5 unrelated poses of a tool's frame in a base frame.
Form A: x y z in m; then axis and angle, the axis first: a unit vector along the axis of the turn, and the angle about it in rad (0 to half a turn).
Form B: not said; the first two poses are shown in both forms.
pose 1, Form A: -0.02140 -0.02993 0.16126 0.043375 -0.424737 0.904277 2.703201
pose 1, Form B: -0.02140 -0.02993 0.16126 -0.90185 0.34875 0.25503 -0.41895 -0.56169 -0.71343
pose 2, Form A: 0.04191 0.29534 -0.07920 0.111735 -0.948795 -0.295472 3.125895
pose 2, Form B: 0.04191 0.29534 -0.07920 -0.97491 -0.21665 -0.05113 -0.20738 0.80044 0.56240
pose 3, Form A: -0.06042 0.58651 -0.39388 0.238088 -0.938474 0.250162 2.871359
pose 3, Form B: -0.06042 0.58651 -0.39388 -0.85239 -0.37199 0.36749 -0.50555 0.76579 -0.39746
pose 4, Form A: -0.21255 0.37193 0.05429 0.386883 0.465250 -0.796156 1.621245
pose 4, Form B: -0.21255 0.37193 0.05429 0.10680 -0.60607 -0.78821 0.98422 0.17695 -0.00270
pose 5, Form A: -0.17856 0.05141 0.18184 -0.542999 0.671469 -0.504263 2.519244
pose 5, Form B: -0.17856 0.05141 0.18184 -0.27810 -0.95481 0.10486 -0.36690 0.00470 -0.93025
